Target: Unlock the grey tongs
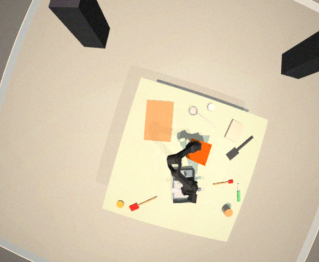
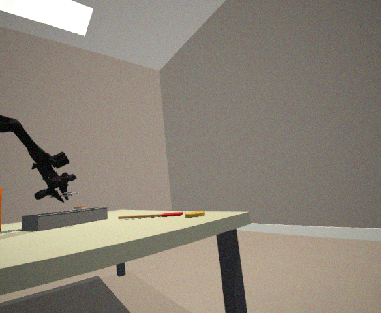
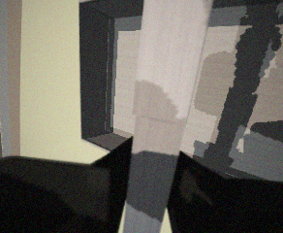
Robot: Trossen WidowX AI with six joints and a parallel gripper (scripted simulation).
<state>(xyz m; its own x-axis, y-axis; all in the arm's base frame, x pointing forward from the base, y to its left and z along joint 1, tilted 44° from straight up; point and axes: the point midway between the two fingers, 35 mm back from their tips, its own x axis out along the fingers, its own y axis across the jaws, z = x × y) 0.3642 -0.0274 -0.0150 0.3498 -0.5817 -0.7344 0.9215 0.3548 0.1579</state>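
Right now my gripper tip is 55 cm past the wooden board, 35 cm to the left of it and 10 cm above it. The rest, counted from my gripper tip: yellow disc: 29 cm ahead, 58 cm to the right, 10 cm below; black scraper: 41 cm behind, 44 cm to the left, 10 cm below; roasting tin: 4 cm to the right, 8 cm below.
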